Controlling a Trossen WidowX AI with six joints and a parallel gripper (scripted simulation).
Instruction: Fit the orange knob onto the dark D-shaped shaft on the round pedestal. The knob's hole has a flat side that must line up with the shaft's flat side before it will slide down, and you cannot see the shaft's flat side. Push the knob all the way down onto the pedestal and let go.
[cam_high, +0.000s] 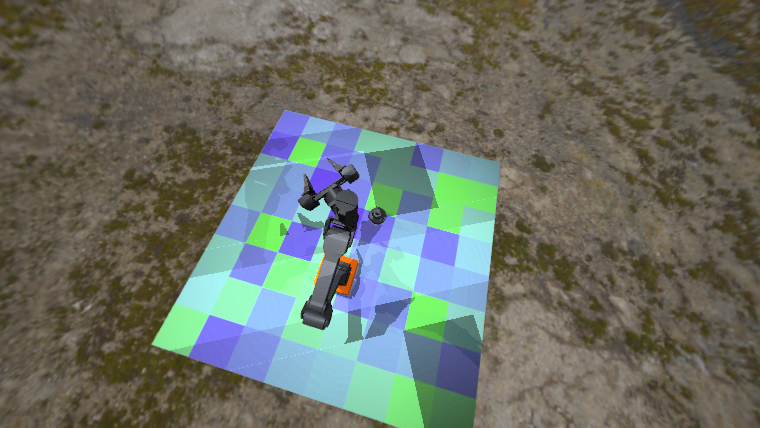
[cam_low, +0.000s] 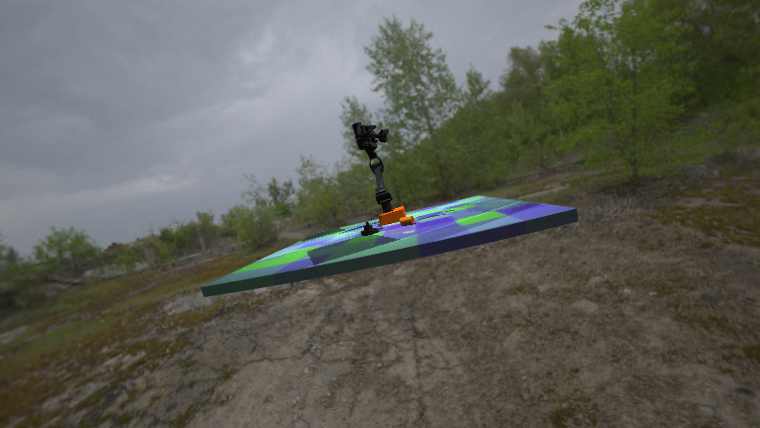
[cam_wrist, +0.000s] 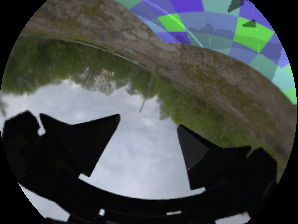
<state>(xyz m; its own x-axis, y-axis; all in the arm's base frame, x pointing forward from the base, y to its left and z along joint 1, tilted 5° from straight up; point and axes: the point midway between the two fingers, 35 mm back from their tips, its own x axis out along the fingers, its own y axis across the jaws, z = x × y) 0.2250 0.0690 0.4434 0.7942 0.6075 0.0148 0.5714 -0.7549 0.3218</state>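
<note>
Right now my gripper tip is 8 cm short of the orange knob and 49 cm above it. From my gripper tip the other things lie so: round pedestal: 6 cm ahead, 19 cm to the right, 48 cm below.
</note>
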